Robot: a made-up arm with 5 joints.
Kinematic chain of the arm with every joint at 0, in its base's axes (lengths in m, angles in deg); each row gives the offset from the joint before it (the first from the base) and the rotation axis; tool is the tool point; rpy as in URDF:
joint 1: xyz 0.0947 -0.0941 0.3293 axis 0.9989 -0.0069 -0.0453
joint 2: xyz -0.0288 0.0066 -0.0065 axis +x
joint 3: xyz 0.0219 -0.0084 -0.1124 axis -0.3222 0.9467 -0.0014
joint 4: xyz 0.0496 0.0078 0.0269 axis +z
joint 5: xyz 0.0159 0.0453 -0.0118 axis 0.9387 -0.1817 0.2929
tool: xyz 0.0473 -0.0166 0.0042 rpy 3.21 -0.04 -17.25
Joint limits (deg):
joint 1: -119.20..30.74
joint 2: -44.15..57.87
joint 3: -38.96..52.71
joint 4: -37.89..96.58
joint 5: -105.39..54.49
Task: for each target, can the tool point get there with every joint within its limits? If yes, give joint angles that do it. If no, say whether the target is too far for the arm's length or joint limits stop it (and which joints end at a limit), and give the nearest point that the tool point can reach.
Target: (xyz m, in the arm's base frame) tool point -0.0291 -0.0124 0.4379
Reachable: no: joint limits stop it (at a limit: joint 1, joint 2, joint 3, joint 4, joint 5) | nearest point 0.0767 0.0000 0.3799 | short by 0.121 m
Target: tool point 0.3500 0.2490 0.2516
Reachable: no: too far | nearest point 0.1863 0.1083 0.2838 | short by 0.218 m
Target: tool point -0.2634 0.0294 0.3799
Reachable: no: too far | nearest point 0.0758 0.0083 0.3592 | short by 0.341 m
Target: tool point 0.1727 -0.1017 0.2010
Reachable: yes | joints -47.88 12.72 4.43 33.68 4.90
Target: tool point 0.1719 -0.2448 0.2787
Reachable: yes | joints -98.38 -1.65 23.18 34.99 33.01
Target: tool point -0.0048 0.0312 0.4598
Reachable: no: joint limits stop it (at a limit: joint 1, joint 2, joint 3, joint 4, joint 5) | nearest point 0.0767 0.0000 0.3799 | short by 0.118 m
